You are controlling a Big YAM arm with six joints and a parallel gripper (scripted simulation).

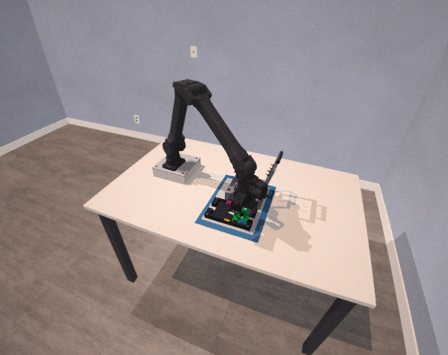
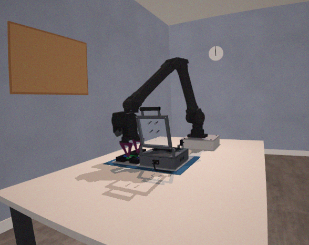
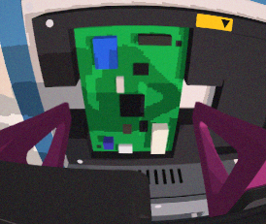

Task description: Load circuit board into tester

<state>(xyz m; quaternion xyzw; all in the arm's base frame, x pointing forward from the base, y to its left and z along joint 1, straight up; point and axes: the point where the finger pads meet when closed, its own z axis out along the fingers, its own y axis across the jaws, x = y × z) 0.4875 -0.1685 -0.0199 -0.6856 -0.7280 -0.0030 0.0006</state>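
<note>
My gripper is now 2 cm above the green circuit board. Round my hand: clear lid: 7 cm ahead, 18 cm to the left, 14 cm above; small latch hook: 12 cm behind, 22 cm to the left, 5 cm above.
</note>
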